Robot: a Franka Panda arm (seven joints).
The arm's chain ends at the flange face. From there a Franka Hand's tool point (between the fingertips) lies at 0.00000 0.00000 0.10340 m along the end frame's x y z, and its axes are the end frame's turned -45 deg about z.
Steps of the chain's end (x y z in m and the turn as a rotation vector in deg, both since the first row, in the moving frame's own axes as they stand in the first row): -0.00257 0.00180 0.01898 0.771 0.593 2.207; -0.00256 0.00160 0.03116 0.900 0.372 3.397; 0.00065 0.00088 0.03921 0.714 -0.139 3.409; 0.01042 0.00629 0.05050 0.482 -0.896 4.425; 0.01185 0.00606 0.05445 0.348 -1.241 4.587
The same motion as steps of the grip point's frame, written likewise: -0.00135 -0.00074 0.01897 0.126 0.964 2.207; -0.00130 -0.00130 0.03115 0.373 0.899 3.397; 0.00060 0.00002 0.03920 0.603 0.407 3.409; 0.00246 0.01004 0.05048 0.974 -0.293 4.425; 0.00304 0.01059 0.05442 1.124 -0.631 4.587
